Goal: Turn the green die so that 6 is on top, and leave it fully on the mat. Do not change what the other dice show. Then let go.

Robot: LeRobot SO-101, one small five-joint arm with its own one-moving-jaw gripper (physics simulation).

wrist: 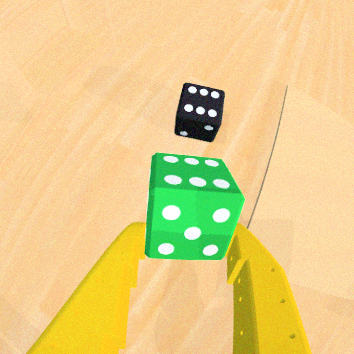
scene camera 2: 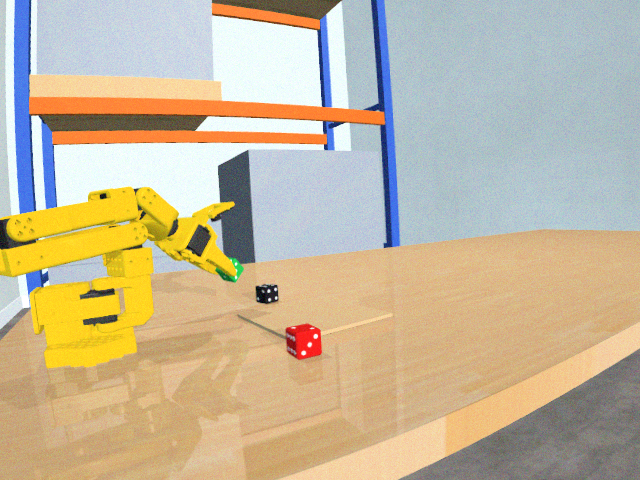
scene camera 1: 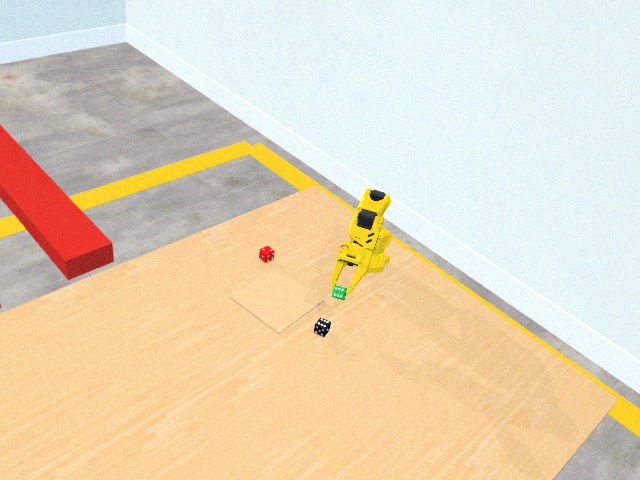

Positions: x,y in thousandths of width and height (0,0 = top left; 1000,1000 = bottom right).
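Green die (wrist: 547,575), 0.06 m from the lens. Marked spots on the die and a wood-coloured mat (wrist: 835,612), 0.10 m apart. The mat, 0.15 m from the lens.
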